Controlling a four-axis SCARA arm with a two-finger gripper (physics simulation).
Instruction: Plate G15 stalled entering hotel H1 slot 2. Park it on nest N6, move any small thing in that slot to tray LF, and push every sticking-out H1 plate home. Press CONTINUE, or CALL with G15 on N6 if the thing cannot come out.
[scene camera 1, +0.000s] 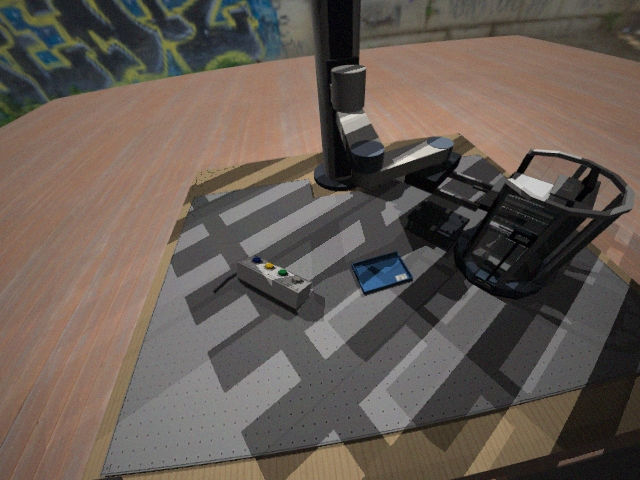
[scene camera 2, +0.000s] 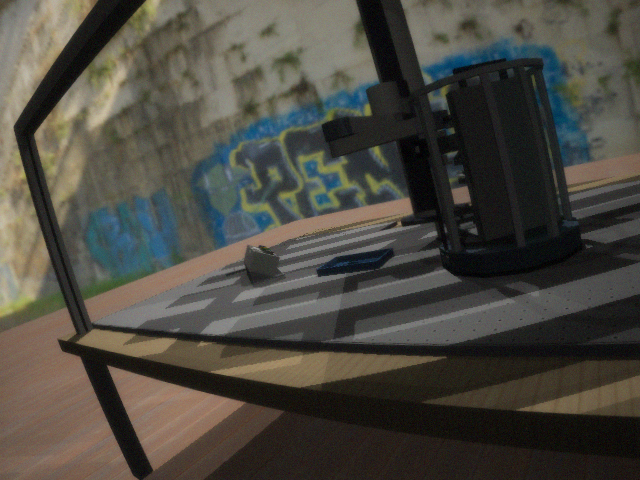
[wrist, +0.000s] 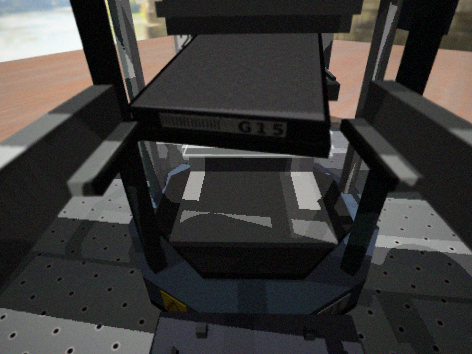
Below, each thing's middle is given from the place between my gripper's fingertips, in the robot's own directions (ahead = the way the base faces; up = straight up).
Scene:
I see my gripper 80 mm short of the clear plate (wrist: 188, 151), 50 mm to the right of it and 30 mm above it. The rest, counted from my hand: blue tray floor (scene camera 1: 380, 272) 60 mm ahead, 300 mm to the right, 190 mm below; then plate rack (scene camera 2: 487, 135) 100 mm ahead, 60 mm to the left, 20 mm below; then blue tray (scene camera 2: 385, 254) 60 mm ahead, 300 mm to the right, 180 mm below.

